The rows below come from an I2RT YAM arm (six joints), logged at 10 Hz.
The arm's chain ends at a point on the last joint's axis. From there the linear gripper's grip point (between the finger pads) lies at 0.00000 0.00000 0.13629 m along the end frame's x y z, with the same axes.
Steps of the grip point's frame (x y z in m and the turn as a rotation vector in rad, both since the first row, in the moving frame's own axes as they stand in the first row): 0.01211 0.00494 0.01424 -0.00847 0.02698 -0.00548; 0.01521 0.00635 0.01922 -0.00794 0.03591 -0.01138; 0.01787 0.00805 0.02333 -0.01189 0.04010 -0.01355; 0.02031 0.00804 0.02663 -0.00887 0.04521 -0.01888; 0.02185 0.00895 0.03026 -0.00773 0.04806 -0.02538; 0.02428 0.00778 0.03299 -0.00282 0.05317 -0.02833; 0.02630 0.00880 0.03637 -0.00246 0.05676 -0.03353; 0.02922 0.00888 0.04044 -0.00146 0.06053 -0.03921; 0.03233 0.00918 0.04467 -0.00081 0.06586 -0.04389
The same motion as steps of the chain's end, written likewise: 0.00843 0.00380 0.01429 -0.00847 0.02698 -0.00548; 0.01031 0.00530 0.01931 -0.00794 0.03591 -0.01138; 0.01240 0.00647 0.02345 -0.01189 0.04010 -0.01355; 0.01414 0.00689 0.02677 -0.00887 0.04521 -0.01888; 0.01529 0.00798 0.03042 -0.00773 0.04806 -0.02538; 0.01703 0.00750 0.03318 -0.00282 0.05317 -0.02833; 0.01856 0.00859 0.03659 -0.00246 0.05676 -0.03353; 0.02097 0.00884 0.04069 -0.00146 0.06053 -0.03921; 0.02336 0.00927 0.04497 -0.00081 0.06586 -0.04389
